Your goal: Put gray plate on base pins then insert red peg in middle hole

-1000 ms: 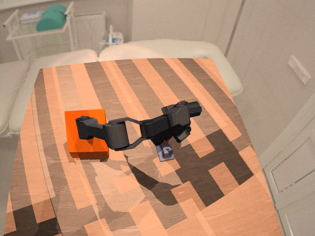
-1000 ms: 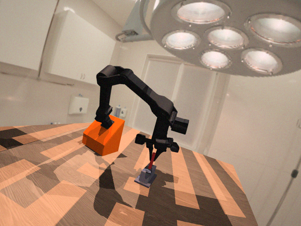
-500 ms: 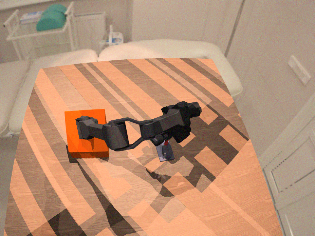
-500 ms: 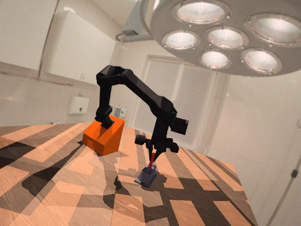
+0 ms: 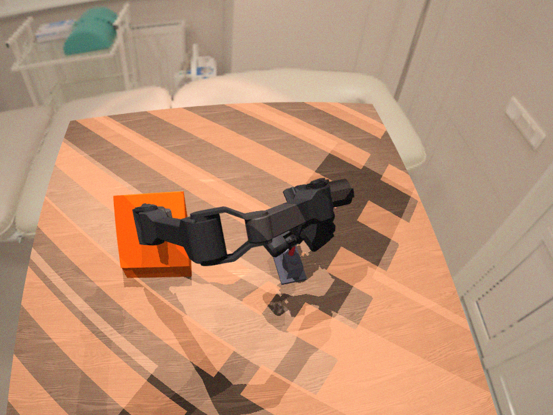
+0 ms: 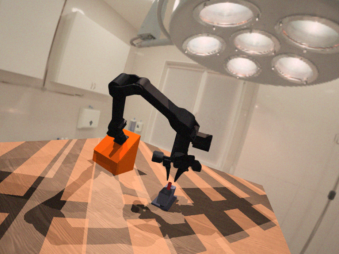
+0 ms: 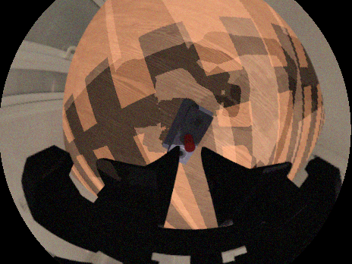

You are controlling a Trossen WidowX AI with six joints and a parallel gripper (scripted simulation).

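The red peg is 5 cm below my gripper tip. The rest, counted from my gripper tip: base 9 cm below; gray plate 5 cm below.
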